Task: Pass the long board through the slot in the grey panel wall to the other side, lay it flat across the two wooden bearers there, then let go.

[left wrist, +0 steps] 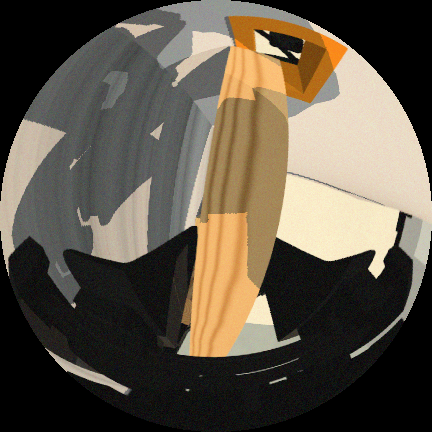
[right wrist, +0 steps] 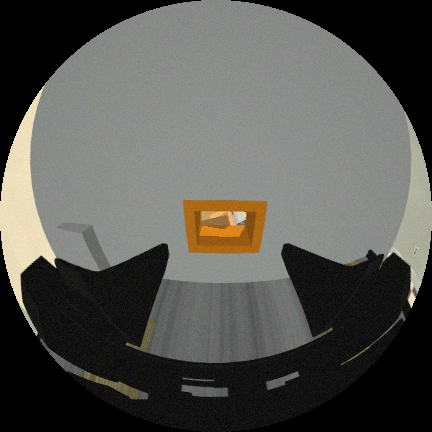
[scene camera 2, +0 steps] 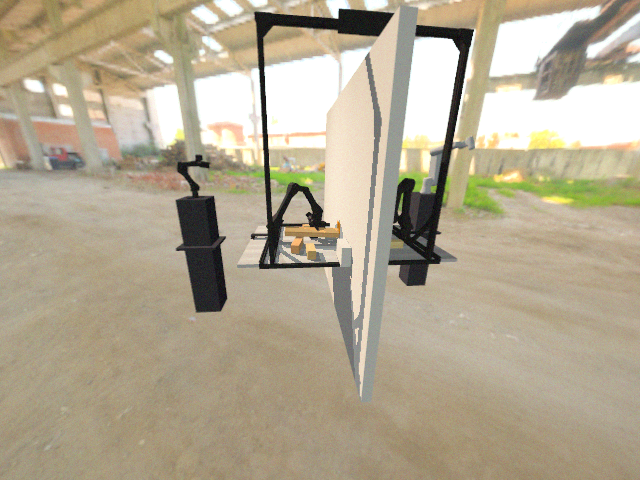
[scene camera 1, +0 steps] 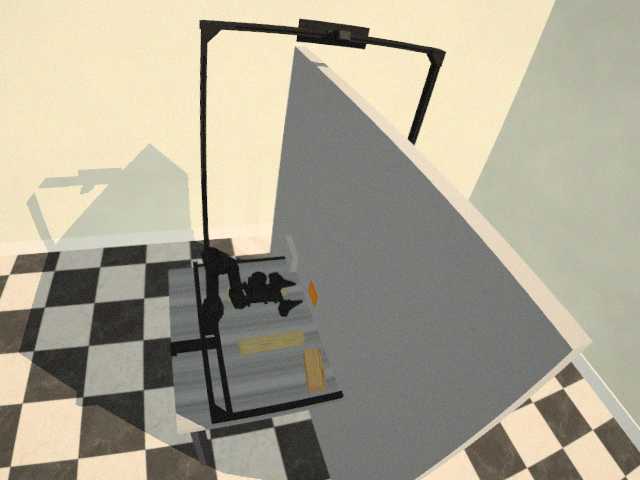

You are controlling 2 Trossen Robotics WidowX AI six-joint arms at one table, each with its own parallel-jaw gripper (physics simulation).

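Frame: origin at the left arm's base, x ahead, y down, z left, level; centimetres.
Where they show: left gripper, fingertip midpoint: (left wrist: 224, 232) (scene camera 2: 317, 232); right gripper, fingertip midpoint: (right wrist: 227, 250) (scene camera 1: 299, 292); right arm's base at its link origin: (scene camera 2: 404, 236) (scene camera 1: 208, 328).
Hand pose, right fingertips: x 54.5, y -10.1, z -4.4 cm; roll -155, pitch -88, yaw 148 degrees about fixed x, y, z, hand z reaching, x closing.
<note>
Things, the pixels of their top centre, and the offset from my right fingertips. "spot": a spot on its surface instead.
- long board at its top centre: (left wrist: 255, 288) (scene camera 2: 311, 227) dx -28.8, dy +1.6, dz -0.4 cm
- orange-framed slot at a spot on its surface: (left wrist: 242, 32) spot: dx -11.5, dy +4.8, dz +3.0 cm
- board's end at a spot on its surface: (right wrist: 216, 219) spot: dx -11.6, dy +3.3, dz -1.0 cm
- pale bearer at its top centre: (scene camera 1: 272, 339) dx +14.0, dy +7.6, dz +15.1 cm
- tan block at its top centre: (scene camera 1: 314, 367) dx +1.1, dy +8.2, dz +29.8 cm
- pale upright piece at a spot on its surface: (scene camera 1: 293, 253) spot: dx -4.3, dy +2.1, dz -24.8 cm
The long board (scene camera 2: 310, 231) (left wrist: 240, 165) is held roughly level above the table. Its front end is at the orange-framed slot (scene camera 1: 312, 293) (scene camera 2: 338, 225) (left wrist: 242, 32) (right wrist: 225, 205) in the panel wall (scene camera 1: 387, 258) (scene camera 2: 356, 129) (right wrist: 225, 125). In the right wrist view the board's end (right wrist: 216, 219) shows tilted through the slot's upper left; whether it is inside is unclear. My left gripper (scene camera 2: 317, 226) (left wrist: 224, 232) is shut on the board. My right gripper (scene camera 1: 298, 292) (right wrist: 227, 250) is open and empty, facing the slot. One pale bearer (scene camera 1: 271, 342) lies beyond the wall; the other (scene camera 1: 236, 294) is partly under my right arm.
A tan block (scene camera 1: 314, 369) lies near the wall on the right arm's side. Two wooden blocks (scene camera 2: 296, 245) (scene camera 2: 310, 251) lie below the board on the left arm's side. A pale upright piece (scene camera 1: 293, 253) stands by the wall. A black frame (scene camera 1: 204, 144) (scene camera 2: 265, 129) surrounds the table.
</note>
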